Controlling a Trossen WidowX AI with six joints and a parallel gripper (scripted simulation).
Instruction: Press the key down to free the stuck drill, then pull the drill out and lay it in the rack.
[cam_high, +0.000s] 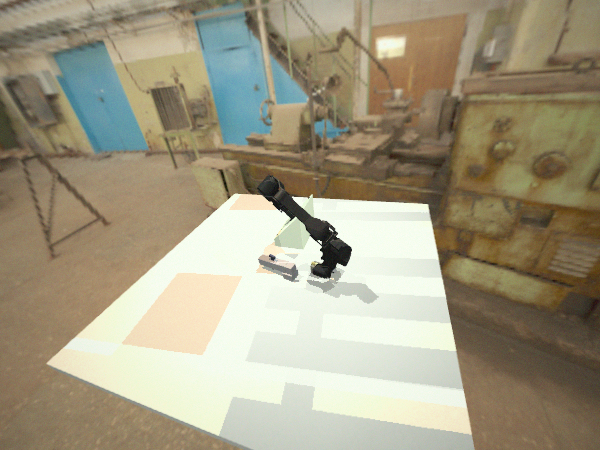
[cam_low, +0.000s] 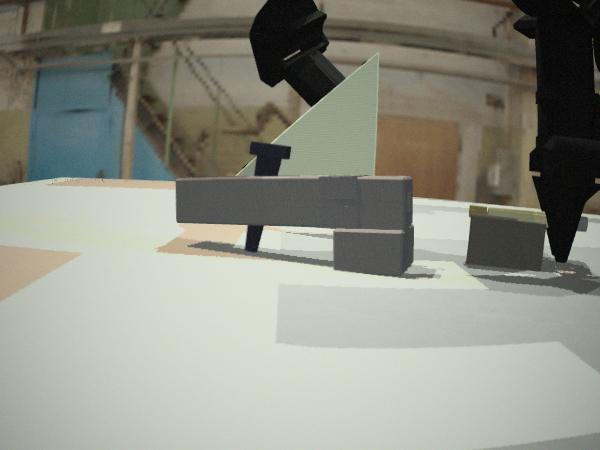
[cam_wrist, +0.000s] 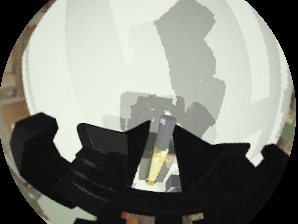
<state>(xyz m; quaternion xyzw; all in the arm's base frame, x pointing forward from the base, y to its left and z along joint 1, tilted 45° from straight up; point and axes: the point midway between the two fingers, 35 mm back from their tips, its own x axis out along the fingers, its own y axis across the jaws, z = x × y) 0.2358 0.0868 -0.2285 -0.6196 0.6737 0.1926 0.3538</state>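
Now: gripper tip 4 cm to the left of the drill, 3 cm below it and 1 cm past it. From my gripper tip the other things lie so: grey housing bar (23 cm to the right, 3 cm above, 2 cm ahead); then key (26 cm to the right, 4 cm above, 1 cm ahead); then grey-brown block (5 cm to the right, 1 cm behind, 1 cm above).
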